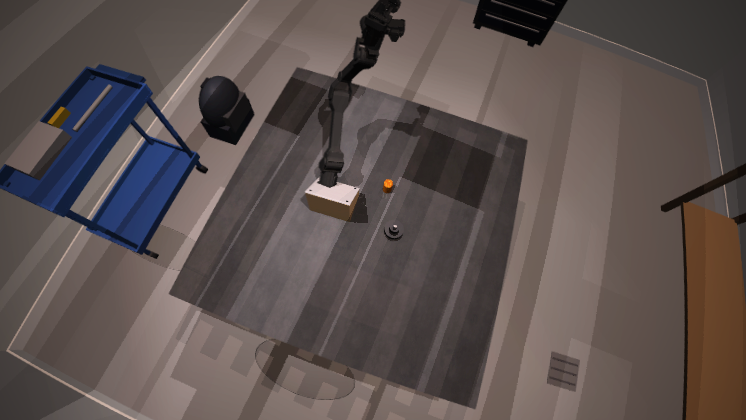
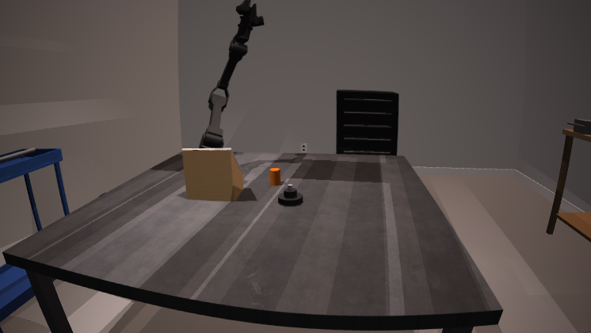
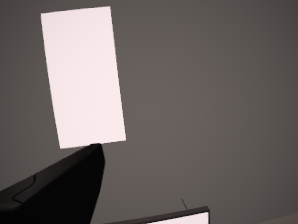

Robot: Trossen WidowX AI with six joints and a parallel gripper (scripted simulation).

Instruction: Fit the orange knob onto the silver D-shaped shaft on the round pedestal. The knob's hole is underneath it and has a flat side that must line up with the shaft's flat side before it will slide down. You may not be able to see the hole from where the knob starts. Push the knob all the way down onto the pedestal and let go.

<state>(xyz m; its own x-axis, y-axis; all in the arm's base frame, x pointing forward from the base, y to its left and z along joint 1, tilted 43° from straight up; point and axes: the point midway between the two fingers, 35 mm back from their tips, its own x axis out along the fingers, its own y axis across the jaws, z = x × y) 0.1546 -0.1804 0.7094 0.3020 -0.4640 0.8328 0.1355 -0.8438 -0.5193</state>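
My gripper tip is 16 cm short of the orange knob, 21 cm to the left of it and 75 cm above it. Also, from my gripper tip: round dark pedestal: 27 cm ahead, 38 cm to the right, 76 cm below.
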